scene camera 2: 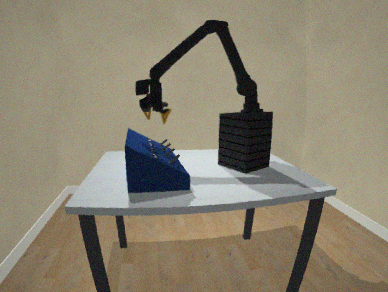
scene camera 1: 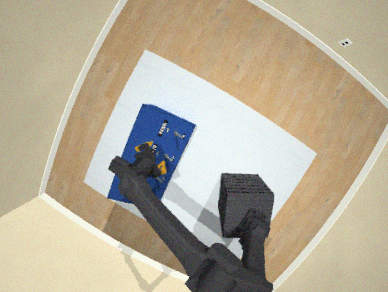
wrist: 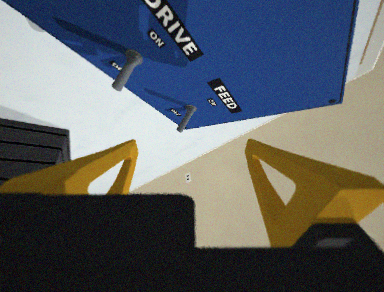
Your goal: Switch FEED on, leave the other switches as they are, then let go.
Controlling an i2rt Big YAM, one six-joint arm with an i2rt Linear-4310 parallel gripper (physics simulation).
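Pixels of known places: gripper, fingertip midpoint: [scene camera 2: 156, 121] [scene camera 1: 157, 151] [wrist: 191, 145]; arm's base at its link origin: [scene camera 2: 251, 112] [scene camera 1: 251, 222].
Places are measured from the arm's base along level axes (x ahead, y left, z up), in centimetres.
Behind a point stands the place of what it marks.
The blue sloped switch box [scene camera 1: 135, 130] {x 62.8, y -7.3, z -11.4 cm} [scene camera 2: 155, 175] {x 50.3, y 29.7, z -22.5 cm} [wrist: 280, 55] {x 59.9, y -8.8, z -13.0 cm} stands on the table. Its FEED label [scene camera 1: 163, 128] {x 52.9, y -13.4, z -16.8 cm} [wrist: 224, 96] {x 53.0, y -12.7, z -16.7 cm} is near one end. The grey FEED lever [scene camera 1: 180, 135] {x 44.5, y -14.4, z -17.2 cm} [wrist: 187, 118] {x 45.7, y -13.7, z -18.0 cm} leans to the OFF side, away from the ON mark. The DRIVE lever [wrist: 128, 70] {x 44.8, y -1.9, z -17.9 cm} also leans to its OFF side in the wrist view. The gripper partly hides the other switches in scene camera 1. My gripper [scene camera 1: 153, 157] {x 49.1, y -5.7, z -5.8 cm} [scene camera 2: 157, 120] {x 49.1, y -5.7, z -5.8 cm} [wrist: 191, 145] {x 49.1, y -5.7, z -5.8 cm} is open and empty, with yellow fingers wide apart. It hangs well above the box, touching no lever.
A black ribbed block [scene camera 1: 232, 205] {x 11.6, y -2.7, z -1.0 cm} [scene camera 2: 245, 142] {x 7.5, y 11.1, z -14.0 cm} [wrist: 30, 150] {x 14.1, y -1.8, z -22.1 cm} carries the arm's base and stands on the white table [scene camera 1: 235, 130] {x 21.7, y -29.0, z -29.5 cm} [scene camera 2: 110, 170] {x 73.6, y 0.6, z -29.4 cm}, to the right of the box in both scene views. The arm arches high between block and box. A wall socket [scene camera 1: 345, 43] [wrist: 188, 177] shows far off.
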